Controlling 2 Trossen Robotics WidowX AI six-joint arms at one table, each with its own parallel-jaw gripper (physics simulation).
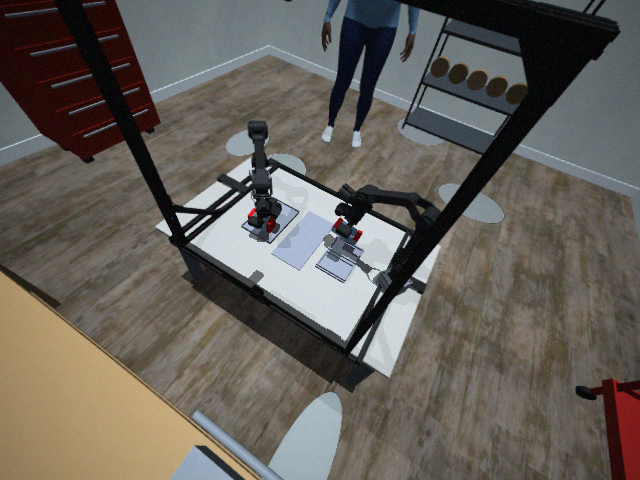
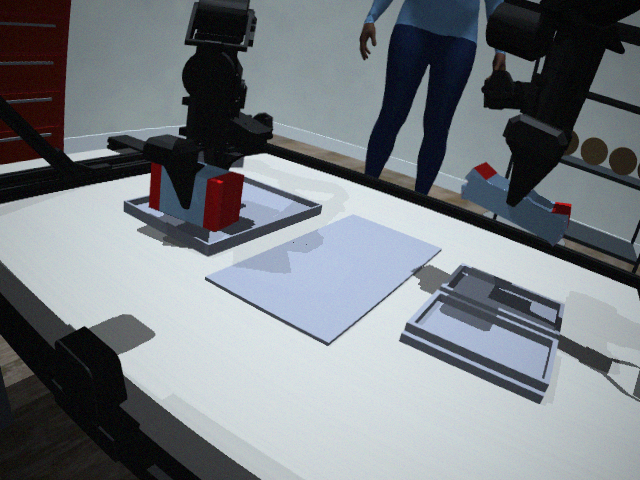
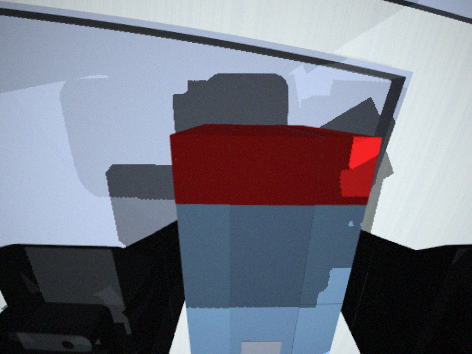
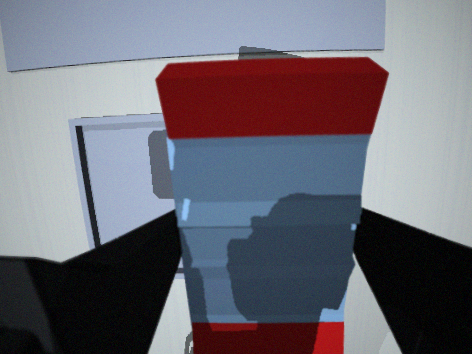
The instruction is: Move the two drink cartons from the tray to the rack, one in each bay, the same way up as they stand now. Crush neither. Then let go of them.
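Frame: origin at the left arm's base, x left, y ahead, z down, level; metres.
Seen in the pictures: left gripper, between the fingertips: (image 1: 263,223) (image 2: 199,203) (image 3: 253,216); right gripper, between the fingertips: (image 2: 515,199) (image 4: 265,218).
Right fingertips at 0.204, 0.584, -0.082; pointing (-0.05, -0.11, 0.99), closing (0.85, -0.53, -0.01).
Observation:
Offsets run from my right fingertips to a thing's top centre, as dx, dy, dz.
A light blue carton with red ends @(-0.307, -0.271, +0.064) (image 1: 270,224) (image 2: 222,201) (image 3: 270,260) is upright at the front left part of the tray @(-0.250, -0.292, +0.122) (image 1: 286,211) (image 2: 263,229) (image 3: 125,60); whether its base touches is hidden. My left gripper (image 1: 261,221) (image 2: 187,193) (image 3: 253,216) is shut on it, a finger along each side. My right gripper (image 1: 343,228) (image 2: 511,198) (image 4: 265,218) is shut on the other carton @(+0.002, +0.003, -0.027) (image 1: 357,236) (image 2: 537,221) (image 4: 270,170), whose upper side dips in the middle. It holds it in the air beside the two-bay rack @(-0.032, +0.055, +0.118) (image 1: 330,274) (image 2: 465,365) (image 4: 74,150). Both bays are empty.
A flat pale panel (image 1: 299,248) (image 2: 330,289) (image 4: 200,30) lies between the tray and the rack. A black frame edge (image 2: 361,193) runs along the back of the table, and a black block (image 2: 90,361) sits at the front edge. A person (image 1: 364,62) (image 2: 429,77) stands behind the table.

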